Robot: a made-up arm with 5 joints. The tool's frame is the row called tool.
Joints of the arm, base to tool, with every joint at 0 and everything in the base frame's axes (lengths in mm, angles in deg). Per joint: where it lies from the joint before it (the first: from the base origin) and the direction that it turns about. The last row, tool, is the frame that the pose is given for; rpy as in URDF.
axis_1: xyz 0 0 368 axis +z
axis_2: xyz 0 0 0 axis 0 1 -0.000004
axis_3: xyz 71 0 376 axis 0 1 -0.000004
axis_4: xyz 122 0 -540 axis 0 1 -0.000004
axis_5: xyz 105 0 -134 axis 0 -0.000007 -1
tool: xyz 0 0 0 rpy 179.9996 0 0
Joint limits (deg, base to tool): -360..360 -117.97..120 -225..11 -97..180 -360..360
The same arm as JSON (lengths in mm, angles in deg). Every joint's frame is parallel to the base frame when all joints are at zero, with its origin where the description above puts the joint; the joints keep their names.
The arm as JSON. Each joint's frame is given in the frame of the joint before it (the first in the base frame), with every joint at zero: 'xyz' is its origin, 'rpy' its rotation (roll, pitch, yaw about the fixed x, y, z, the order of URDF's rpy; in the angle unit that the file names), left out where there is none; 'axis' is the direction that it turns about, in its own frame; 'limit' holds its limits. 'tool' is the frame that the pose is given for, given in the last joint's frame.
{"units": {"length": "mm", "angle": "deg"}, "joints": [
  {"name": "axis_1", "type": "revolute", "origin": {"xyz": [0.0, 0.0, 368.0]}, "axis": [0.0, 0.0, 1.0], "limit": {"lower": -360.0, "upper": 360.0}},
  {"name": "axis_2", "type": "revolute", "origin": {"xyz": [0.0, 0.0, 0.0]}, "axis": [0.0, 1.0, 0.0], "limit": {"lower": -117.97, "upper": 120.0}},
  {"name": "axis_3", "type": "revolute", "origin": {"xyz": [71.0, 0.0, 376.0]}, "axis": [0.0, 1.0, 0.0], "limit": {"lower": -225.0, "upper": 11.0}},
  {"name": "axis_4", "type": "revolute", "origin": {"xyz": [122.0, 0.0, -540.0]}, "axis": [0.0, 1.0, 0.0], "limit": {"lower": -97.0, "upper": 180.0}},
  {"name": "axis_5", "type": "revolute", "origin": {"xyz": [105.0, 0.0, -134.0]}, "axis": [0.0, 0.0, -1.0], "limit": {"lower": -360.0, "upper": 360.0}}
], "tool": {"origin": {"xyz": [0.0, 0.0, 0.0], "rpy": [180.0, 0.0, 0.0]}}}

